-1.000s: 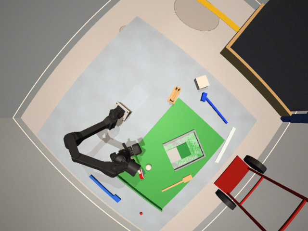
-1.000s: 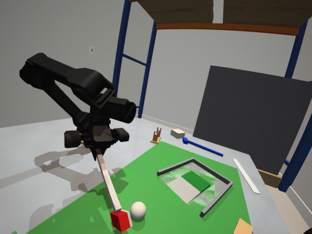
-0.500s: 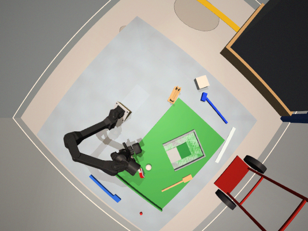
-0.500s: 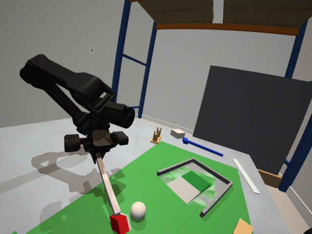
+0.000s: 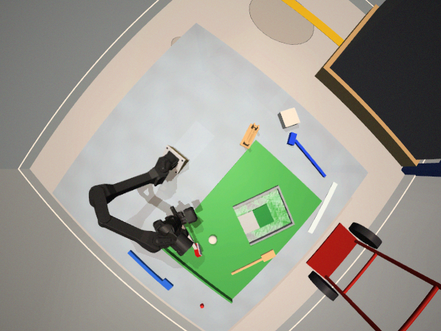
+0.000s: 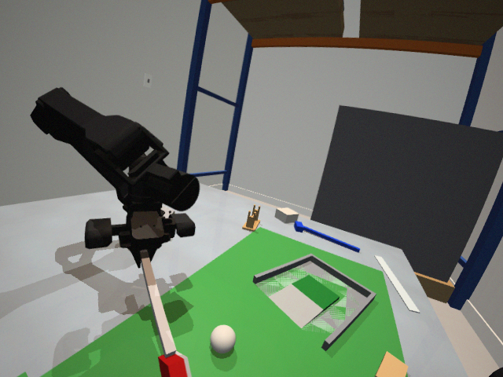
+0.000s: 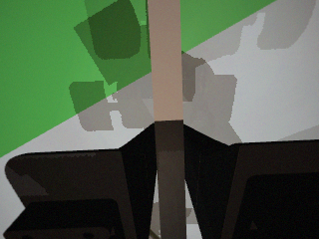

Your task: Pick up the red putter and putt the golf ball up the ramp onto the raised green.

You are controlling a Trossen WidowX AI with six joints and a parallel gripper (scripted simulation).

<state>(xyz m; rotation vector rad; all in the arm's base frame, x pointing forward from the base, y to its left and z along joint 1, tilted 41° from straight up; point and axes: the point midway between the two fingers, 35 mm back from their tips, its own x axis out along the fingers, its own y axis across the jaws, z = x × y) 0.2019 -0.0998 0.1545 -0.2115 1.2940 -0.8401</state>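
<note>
Now: gripper tip 8 cm short of the red putter and 3 cm to the left of it. Round my gripper tip: green mat (28 cm ahead, 15 cm to the left, 7 cm below); wooden stand (51 cm to the left, 3 cm below); white golf ball (20 cm ahead, 4 cm below).
</note>
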